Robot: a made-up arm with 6 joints. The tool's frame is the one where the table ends. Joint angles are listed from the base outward.
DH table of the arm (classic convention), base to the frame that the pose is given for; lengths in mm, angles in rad. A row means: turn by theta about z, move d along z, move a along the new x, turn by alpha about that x. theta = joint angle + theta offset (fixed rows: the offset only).
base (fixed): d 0; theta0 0.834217; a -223.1; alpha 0
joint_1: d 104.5; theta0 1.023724; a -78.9; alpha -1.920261
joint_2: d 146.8; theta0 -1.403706; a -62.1; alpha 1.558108
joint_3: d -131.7; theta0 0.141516; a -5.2; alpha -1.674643
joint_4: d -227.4; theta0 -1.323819; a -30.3; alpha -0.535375
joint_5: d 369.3; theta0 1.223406; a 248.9; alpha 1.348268
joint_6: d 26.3; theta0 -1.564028; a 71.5; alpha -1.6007
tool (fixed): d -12.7; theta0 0.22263; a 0; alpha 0
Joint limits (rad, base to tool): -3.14..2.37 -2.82..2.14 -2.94..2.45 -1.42..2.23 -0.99..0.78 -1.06..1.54
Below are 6 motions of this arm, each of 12 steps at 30 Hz.
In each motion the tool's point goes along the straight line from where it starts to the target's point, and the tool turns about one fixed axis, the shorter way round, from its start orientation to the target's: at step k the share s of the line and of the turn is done. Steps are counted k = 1, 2, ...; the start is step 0. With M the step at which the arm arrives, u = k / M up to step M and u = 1 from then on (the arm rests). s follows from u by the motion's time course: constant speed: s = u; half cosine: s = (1 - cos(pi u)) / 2; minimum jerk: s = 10 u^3 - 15 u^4 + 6 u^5.
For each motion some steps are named. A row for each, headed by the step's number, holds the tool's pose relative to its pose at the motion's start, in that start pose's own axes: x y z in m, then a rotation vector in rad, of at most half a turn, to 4 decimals.
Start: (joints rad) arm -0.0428 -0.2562 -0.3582 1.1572 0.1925 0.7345
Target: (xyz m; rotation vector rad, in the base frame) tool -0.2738 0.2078 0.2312 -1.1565 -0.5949 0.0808
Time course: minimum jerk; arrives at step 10
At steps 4, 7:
4: -0.0044 -0.0217 -0.0047 0.0445 -0.0416 -0.0548
7: -0.0116 -0.0573 -0.0123 0.1174 -0.1096 -0.1443

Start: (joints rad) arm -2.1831 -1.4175 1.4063 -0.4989 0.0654 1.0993
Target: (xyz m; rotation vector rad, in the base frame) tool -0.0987 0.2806 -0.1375 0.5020 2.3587 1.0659
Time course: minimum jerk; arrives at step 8
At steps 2, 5, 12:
2: -0.0026 -0.0028 -0.0010 0.0063 0.0090 -0.0175
5: -0.0179 -0.0194 -0.0072 0.0441 0.0630 -0.1223
12: -0.0247 -0.0268 -0.0100 0.0608 0.0869 -0.1688

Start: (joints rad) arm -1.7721 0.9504 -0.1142 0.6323 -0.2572 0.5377
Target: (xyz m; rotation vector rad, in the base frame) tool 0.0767 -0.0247 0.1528 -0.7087 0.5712 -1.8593
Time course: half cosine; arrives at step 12
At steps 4, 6, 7, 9, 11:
4: 0.0145 -0.0522 -0.0145 0.1634 0.1384 0.0854
6: 0.0290 -0.1044 -0.0290 0.3267 0.2768 0.1707
7: 0.0365 -0.1314 -0.0365 0.4113 0.3484 0.2149
9: 0.0495 -0.1782 -0.0495 0.5578 0.4725 0.2915
11: 0.0570 -0.2052 -0.0570 0.6423 0.5441 0.3356

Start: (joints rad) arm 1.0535 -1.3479 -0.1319 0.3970 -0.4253 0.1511
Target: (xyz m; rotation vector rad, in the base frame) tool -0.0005 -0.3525 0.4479 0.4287 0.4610 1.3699
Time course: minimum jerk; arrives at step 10
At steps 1, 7, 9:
1: 0.0001 0.0014 -0.0001 -0.0056 -0.0005 0.0008
7: 0.0111 0.1398 -0.0132 -0.5472 -0.0504 0.0799
9: 0.0131 0.1656 -0.0156 -0.6482 -0.0598 0.0947

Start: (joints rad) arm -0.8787 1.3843 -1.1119 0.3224 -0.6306 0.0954
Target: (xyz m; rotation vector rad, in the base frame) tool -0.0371 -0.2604 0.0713 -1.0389 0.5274 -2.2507
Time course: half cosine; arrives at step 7
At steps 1, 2, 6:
1: 0.0020 0.0004 0.0001 -0.0035 -0.0015 -0.0081
2: 0.0076 0.0015 0.0004 -0.0132 -0.0056 -0.0308
6: 0.0382 0.0077 0.0021 -0.0666 -0.0283 -0.1556

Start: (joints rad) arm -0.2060 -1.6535 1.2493 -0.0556 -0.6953 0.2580
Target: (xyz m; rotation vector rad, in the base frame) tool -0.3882 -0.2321 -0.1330 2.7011 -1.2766 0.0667
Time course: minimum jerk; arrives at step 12
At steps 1, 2, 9, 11, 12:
1: 0.0004 -0.0007 0.0000 0.0021 0.0012 0.0003
2: 0.0025 -0.0047 -0.0002 0.0145 0.0081 0.0020
9: 0.0622 -0.1184 -0.0059 0.3655 0.2045 0.0516
11: 0.0691 -0.1314 -0.0066 0.4057 0.2270 0.0572
12: 0.0694 -0.1321 -0.0066 0.4077 0.2282 0.0575

